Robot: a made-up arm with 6 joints.
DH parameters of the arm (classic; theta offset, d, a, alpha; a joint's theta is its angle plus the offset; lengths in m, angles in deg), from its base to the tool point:
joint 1: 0 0.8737 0.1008 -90
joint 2: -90 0 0.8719 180
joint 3: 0 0 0.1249 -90
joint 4: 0 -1.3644 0 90
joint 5: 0 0 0 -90
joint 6: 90 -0.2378 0 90
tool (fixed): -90 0 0 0
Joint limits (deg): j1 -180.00..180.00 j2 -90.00..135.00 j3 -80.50..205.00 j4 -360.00..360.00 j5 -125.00..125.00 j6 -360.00..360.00
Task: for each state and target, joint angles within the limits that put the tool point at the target. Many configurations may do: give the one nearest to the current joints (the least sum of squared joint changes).
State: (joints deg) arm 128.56 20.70 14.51 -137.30 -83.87 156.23
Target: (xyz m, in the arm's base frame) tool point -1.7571 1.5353 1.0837
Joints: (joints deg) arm 135.60 58.75 38.42 -140.93 -62.25 156.23
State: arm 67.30 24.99 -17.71 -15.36 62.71 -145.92
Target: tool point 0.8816 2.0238 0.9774
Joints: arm 67.64 47.66 17.79 -13.84 52.72 -145.92
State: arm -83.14 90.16 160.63 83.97 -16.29 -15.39
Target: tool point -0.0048 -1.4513 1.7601
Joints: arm -86.52 129.25 189.96 85.15 -23.10 -15.39
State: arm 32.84 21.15 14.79 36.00 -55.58 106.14
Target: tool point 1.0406 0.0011 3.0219
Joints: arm 5.61 3.91 58.98 42.29 -38.96 106.14
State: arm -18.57 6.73 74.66 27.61 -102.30 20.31
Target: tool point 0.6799 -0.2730 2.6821
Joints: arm -15.33 -11.49 41.37 24.05 -120.44 20.31
